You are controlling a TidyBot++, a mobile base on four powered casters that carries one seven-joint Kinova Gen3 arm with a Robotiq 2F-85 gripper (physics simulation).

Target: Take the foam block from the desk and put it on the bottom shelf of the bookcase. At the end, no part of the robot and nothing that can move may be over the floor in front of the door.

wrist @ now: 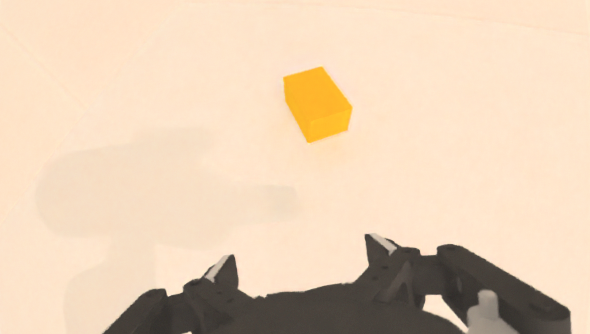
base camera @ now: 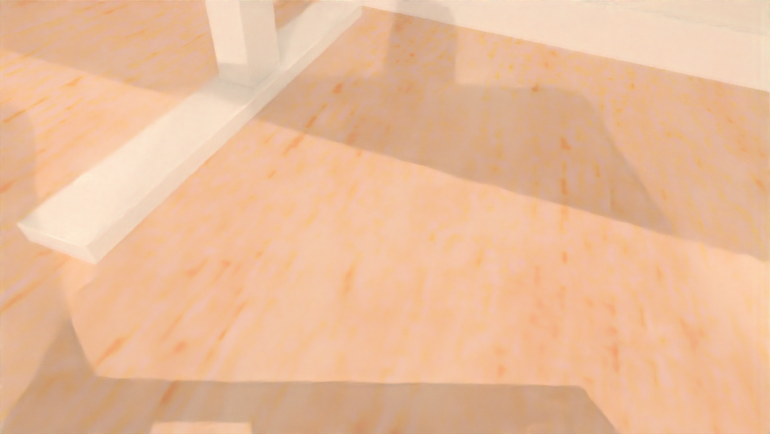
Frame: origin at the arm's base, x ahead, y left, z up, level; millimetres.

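Seen in the pictures: gripper, fingertip midpoint: (wrist: 301,258).
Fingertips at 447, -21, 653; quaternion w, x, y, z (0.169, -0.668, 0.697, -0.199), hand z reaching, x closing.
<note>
Pixels of each thing's middle, then the offset from my fingertips to it, as dx, dy, dz. "spot": a spot on its surface instead. Level surfaces: height alone.
- foam block at the middle of its body: (wrist: 315,103) +212, -62, -77
- pale desk top at its surface level: dz -100
- wooden floor at its surface level: dz -1050
- upright leg at a spot on its surface: (base camera: 239,40) spot: +222, +181, -956
The foam block (wrist: 318,102) is an orange-yellow box in the upper middle of the wrist view. It lies on the pale desk top (wrist: 450,165), turned at a slant. My gripper (wrist: 301,258) is open, with its two dark fingertips wide apart at the bottom of the wrist view. The block is beyond the fingertips and apart from them, with pale desk top showing between. The bookcase and the door do not show in either view.
In the base camera view a white desk foot (base camera: 145,153) runs along the wooden floor (base camera: 409,280) at the left, with an upright leg (base camera: 239,40) on it. A pale baseboard (base camera: 593,37) crosses the upper right. Shadows fall on the floor and the desk top.
</note>
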